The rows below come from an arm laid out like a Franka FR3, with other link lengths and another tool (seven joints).
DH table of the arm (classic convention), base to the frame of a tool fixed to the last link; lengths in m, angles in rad. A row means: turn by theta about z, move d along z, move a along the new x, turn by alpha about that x. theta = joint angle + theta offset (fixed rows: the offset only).
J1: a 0  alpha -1.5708  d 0.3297  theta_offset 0
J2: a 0  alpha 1.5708  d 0  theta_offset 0
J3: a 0.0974  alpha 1.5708  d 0.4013  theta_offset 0
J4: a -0.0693  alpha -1.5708  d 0  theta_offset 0
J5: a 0  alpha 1.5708  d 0.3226  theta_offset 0
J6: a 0.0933  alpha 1.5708  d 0  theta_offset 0
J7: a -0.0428  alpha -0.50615  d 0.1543  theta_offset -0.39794
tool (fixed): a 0  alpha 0  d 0.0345  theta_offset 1.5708
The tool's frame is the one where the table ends.
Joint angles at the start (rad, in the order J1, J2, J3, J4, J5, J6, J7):
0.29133, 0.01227, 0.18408, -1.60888, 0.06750, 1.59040, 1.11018
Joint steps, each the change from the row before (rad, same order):
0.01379, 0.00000, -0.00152, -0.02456, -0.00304, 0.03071, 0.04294
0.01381, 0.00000, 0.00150, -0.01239, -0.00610, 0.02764, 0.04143
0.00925, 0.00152, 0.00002, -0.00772, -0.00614, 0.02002, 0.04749
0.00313, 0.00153, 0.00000, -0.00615, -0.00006, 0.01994, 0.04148
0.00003, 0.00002, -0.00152, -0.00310, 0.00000, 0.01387, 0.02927
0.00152, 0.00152, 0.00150, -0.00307, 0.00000, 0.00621, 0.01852
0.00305, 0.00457, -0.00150, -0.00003, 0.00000, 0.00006, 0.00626
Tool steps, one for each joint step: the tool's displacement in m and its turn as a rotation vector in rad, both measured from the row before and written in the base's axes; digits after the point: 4 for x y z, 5 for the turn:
-0.0008, 0.0075, -0.0077, -0.00240, -0.00481, -0.03240
-0.0005, 0.0087, -0.0034, -0.00009, -0.01433, -0.02726
0.0007, 0.0063, -0.0027, -0.00143, -0.01000, -0.03871
0.0020, 0.0046, -0.0019, 0.00530, -0.00848, -0.03935
0.0023, 0.0017, -0.0003, 0.00491, -0.00771, -0.03146
0.0002, 0.0025, -0.0015, 0.00095, -0.00018, -0.01580
0.0007, 0.0013, -0.0022, -0.00155, 0.00466, -0.00470

